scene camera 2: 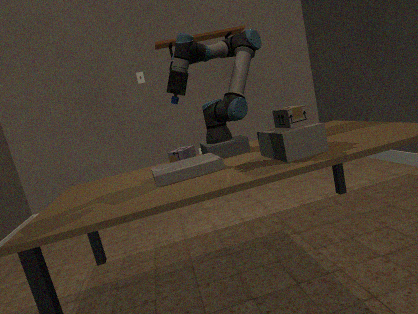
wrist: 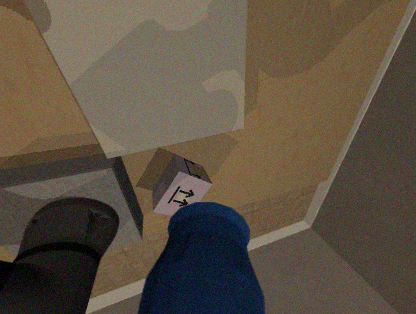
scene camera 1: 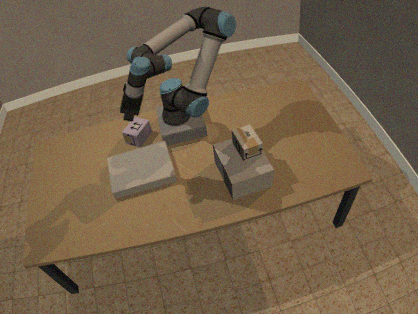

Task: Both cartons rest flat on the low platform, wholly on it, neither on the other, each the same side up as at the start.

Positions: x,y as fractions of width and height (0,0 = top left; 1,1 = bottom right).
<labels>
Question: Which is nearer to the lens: the low grey platform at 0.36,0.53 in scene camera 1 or the tall grey block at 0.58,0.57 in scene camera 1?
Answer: The tall grey block.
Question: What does the low grey platform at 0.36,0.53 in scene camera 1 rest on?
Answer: The table.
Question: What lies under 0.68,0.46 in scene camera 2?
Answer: A tall grey block.
</labels>
